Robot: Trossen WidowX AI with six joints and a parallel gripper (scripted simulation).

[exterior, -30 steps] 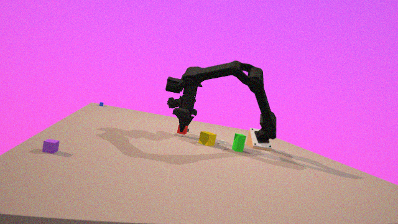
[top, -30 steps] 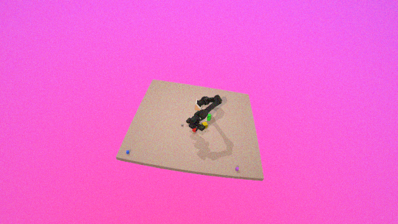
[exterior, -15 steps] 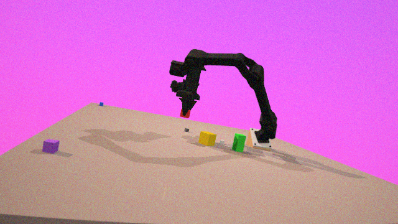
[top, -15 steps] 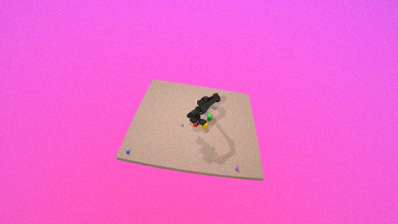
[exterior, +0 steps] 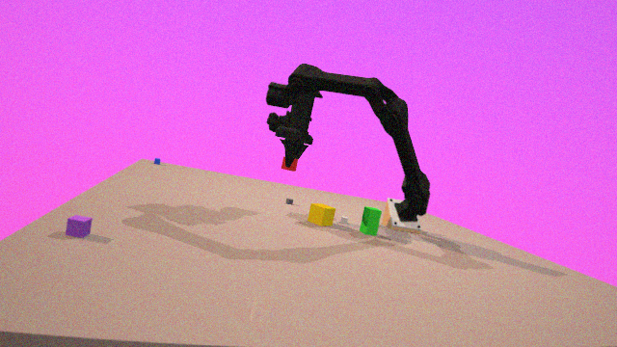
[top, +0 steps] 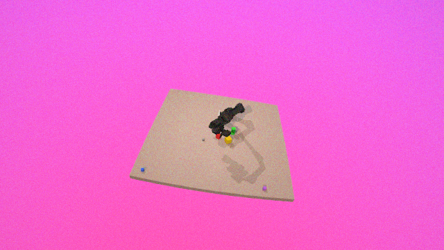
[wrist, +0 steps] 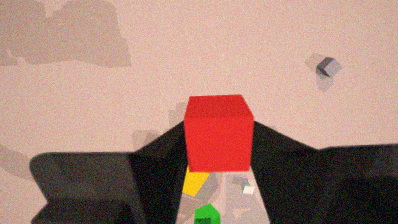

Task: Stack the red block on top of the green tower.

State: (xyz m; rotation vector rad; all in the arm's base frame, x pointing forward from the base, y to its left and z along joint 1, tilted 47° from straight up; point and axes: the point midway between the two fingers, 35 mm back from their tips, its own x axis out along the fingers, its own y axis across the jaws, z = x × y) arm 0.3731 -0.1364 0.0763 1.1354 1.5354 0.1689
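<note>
The small white cube is 180 mm behind my gripper tip, 50 mm to the left of it and 110 mm below it. The rest, counted from my gripper tip: red block: 10 mm above; then small grey cube: 70 mm behind, 120 mm to the right, 110 mm below; then yellow block: 80 mm behind, 100 mm to the left, 100 mm below.
</note>
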